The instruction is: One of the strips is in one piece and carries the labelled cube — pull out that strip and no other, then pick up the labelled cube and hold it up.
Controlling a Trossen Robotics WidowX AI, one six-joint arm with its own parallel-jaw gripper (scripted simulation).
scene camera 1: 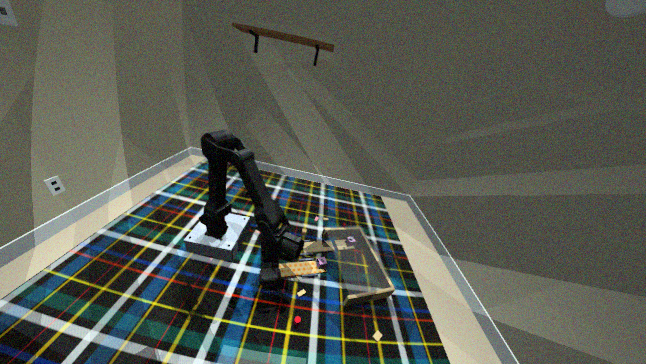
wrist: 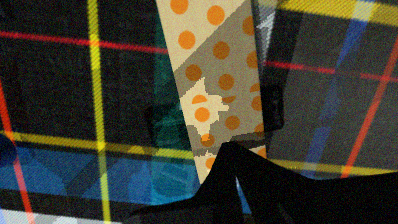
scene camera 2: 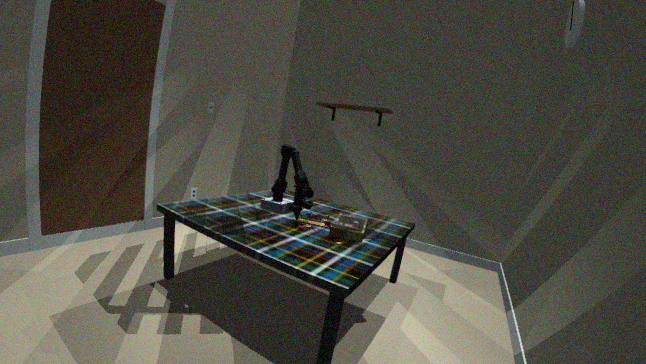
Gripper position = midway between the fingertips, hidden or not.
In view: my gripper [scene camera 1: 269,270] and a clear cover [scene camera 1: 365,278].
My gripper also shows in the wrist view [wrist: 228,147].
